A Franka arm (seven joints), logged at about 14 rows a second.
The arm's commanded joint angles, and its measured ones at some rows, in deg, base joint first. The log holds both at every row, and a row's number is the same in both.
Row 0, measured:
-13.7 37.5 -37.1 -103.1 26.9 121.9 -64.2
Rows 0 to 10, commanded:
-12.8 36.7 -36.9 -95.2 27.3 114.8 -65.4
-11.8 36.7 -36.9 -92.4 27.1 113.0 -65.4
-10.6 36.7 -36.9 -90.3 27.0 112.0 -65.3
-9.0 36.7 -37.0 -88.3 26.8 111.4 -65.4
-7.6 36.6 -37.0 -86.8 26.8 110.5 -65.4
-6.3 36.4 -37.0 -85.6 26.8 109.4 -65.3
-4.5 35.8 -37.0 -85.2 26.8 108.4 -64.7
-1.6 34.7 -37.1 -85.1 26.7 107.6 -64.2
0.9 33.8 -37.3 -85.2 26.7 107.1 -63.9
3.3 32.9 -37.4 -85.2 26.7 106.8 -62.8
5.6 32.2 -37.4 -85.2 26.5 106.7 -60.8
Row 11, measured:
1.6 34.7 -36.6 -84.5 26.9 108.1 -63.1
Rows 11 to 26, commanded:
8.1 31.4 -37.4 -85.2 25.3 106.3 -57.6
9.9 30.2 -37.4 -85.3 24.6 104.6 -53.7
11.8 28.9 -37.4 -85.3 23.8 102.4 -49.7
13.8 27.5 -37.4 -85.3 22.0 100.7 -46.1
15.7 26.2 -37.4 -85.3 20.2 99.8 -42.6
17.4 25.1 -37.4 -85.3 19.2 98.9 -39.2
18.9 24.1 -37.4 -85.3 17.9 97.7 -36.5
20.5 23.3 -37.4 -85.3 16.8 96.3 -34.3
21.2 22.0 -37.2 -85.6 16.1 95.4 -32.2
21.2 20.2 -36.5 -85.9 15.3 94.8 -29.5
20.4 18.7 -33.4 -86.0 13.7 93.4 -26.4
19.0 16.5 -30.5 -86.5 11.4 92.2 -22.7
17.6 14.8 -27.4 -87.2 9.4 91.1 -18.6
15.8 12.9 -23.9 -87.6 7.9 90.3 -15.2
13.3 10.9 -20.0 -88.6 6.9 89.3 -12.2
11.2 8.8 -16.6 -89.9 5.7 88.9 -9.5
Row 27, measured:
15.4 14.6 -22.9 -85.6 8.2 89.6 -14.6
